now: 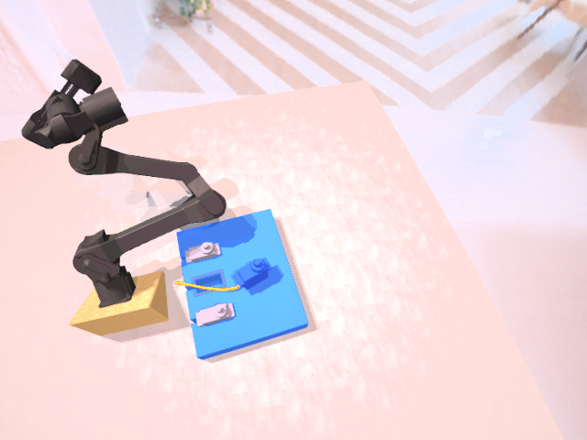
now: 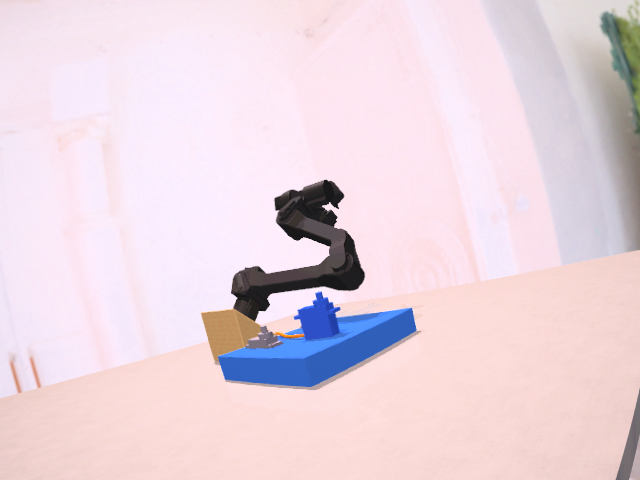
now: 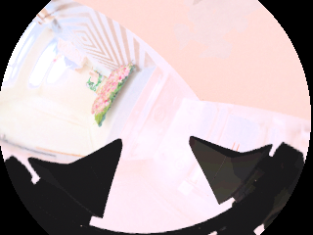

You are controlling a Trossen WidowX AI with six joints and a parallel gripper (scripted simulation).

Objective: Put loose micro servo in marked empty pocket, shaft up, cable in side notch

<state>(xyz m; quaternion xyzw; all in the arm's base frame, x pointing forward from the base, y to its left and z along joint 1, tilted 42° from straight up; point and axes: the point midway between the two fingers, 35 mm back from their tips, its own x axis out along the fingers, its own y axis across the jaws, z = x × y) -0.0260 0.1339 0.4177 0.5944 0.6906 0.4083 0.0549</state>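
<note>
The blue deck is 33 cm ahead of my gripper tip, 42 cm to the right of it and 27 cm below it.
</note>
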